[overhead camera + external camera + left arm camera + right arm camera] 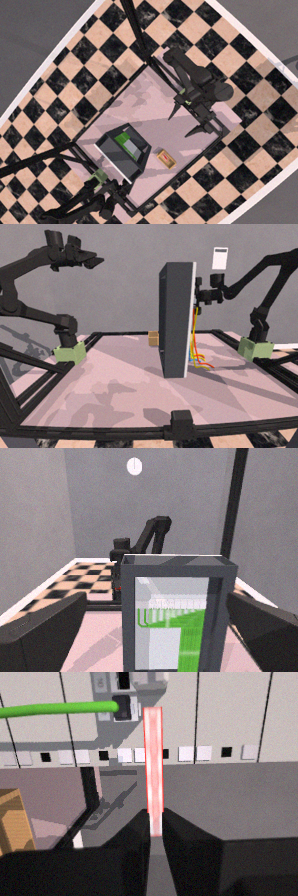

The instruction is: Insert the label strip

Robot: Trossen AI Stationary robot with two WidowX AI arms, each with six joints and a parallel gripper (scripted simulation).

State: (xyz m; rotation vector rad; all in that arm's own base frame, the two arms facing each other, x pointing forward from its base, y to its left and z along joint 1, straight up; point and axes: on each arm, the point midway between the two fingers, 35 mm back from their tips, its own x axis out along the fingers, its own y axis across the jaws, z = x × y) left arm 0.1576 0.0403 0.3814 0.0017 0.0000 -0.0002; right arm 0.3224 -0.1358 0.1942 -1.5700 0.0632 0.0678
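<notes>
Right now my right hand is 3 cm past the label strip and 2 cm to the right of it. Round my right hand: rack panel 15 cm behind, 9 cm below, 7 cm to the left.
</notes>
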